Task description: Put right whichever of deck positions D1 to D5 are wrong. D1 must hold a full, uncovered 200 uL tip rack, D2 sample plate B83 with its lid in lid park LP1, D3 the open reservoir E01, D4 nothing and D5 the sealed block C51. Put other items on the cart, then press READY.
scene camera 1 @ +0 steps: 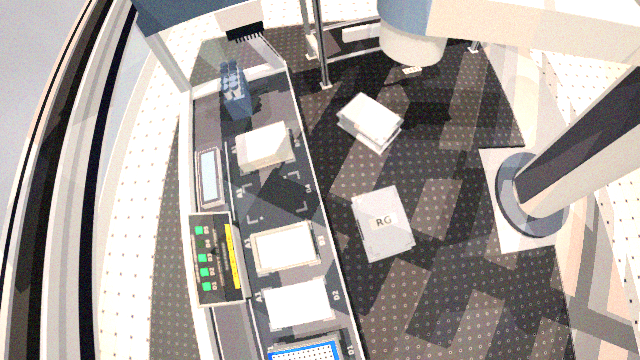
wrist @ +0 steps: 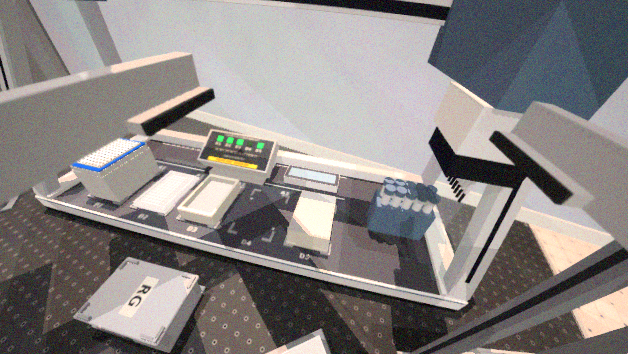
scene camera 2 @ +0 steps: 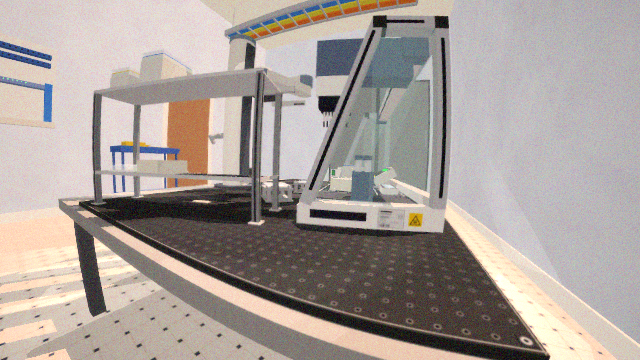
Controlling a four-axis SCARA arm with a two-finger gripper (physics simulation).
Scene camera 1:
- slanted glass enclosure: 145, 293
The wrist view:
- gripper: 350, 95
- slanted glass enclosure: 357, 92
